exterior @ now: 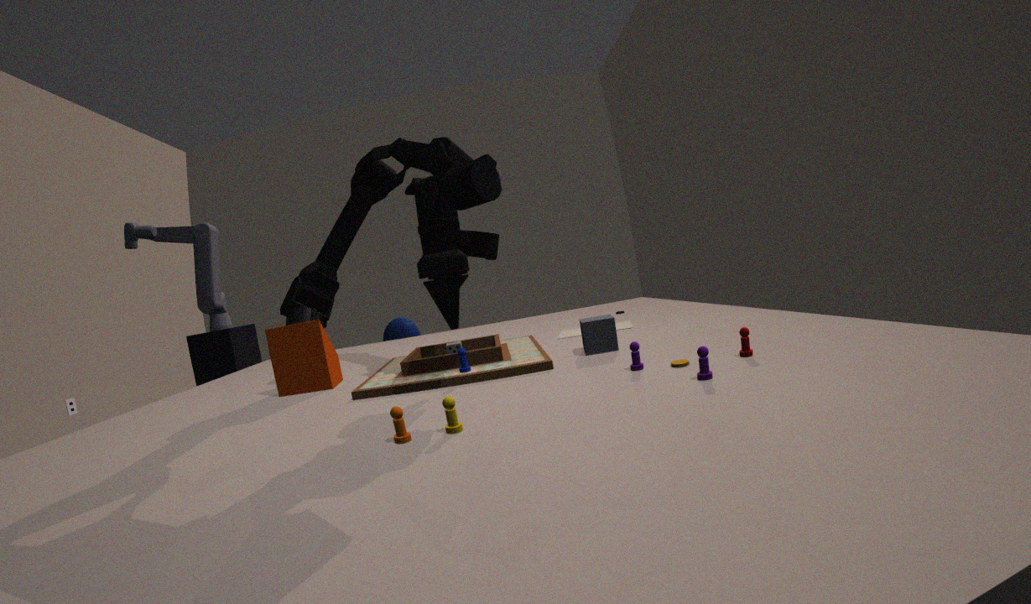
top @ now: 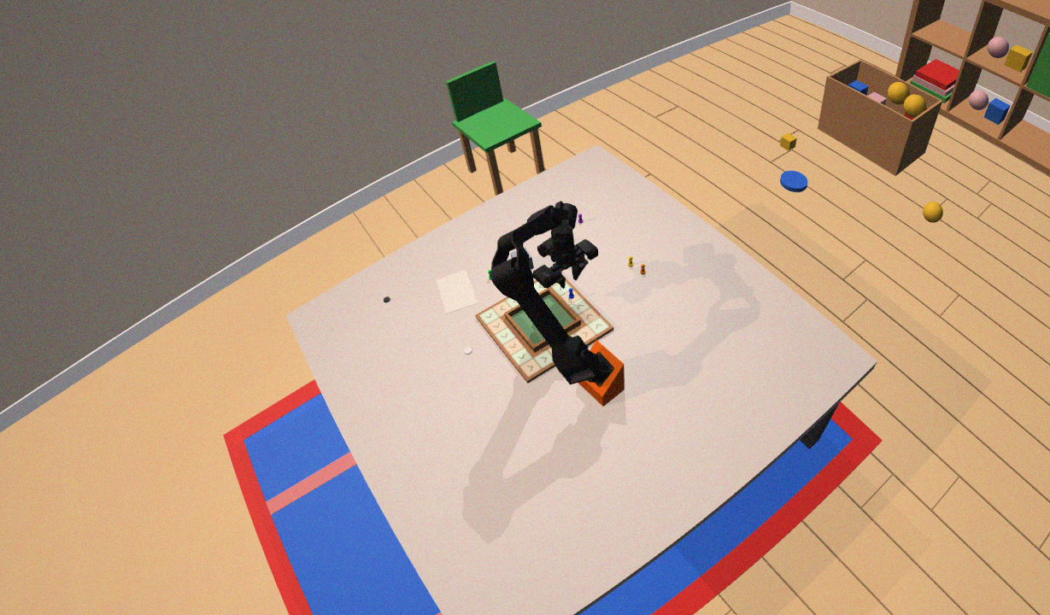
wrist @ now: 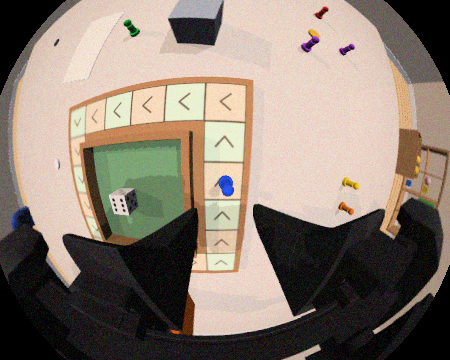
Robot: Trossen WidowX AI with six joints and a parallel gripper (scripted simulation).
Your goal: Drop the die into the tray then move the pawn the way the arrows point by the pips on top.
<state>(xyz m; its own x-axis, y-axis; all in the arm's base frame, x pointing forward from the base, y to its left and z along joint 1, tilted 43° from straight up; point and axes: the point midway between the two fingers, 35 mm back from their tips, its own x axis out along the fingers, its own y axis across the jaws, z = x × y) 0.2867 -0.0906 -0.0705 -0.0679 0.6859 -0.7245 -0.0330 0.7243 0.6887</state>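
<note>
The blue pawn lies 5 cm below my gripper tip. The rest, counted from my gripper tip: yellow pawn 22 cm to the right, 6 cm below; green dice tray 11 cm to the left, 7 cm below, 2 cm behind; white die 12 cm to the left, 5 cm below, 2 cm behind.
</note>
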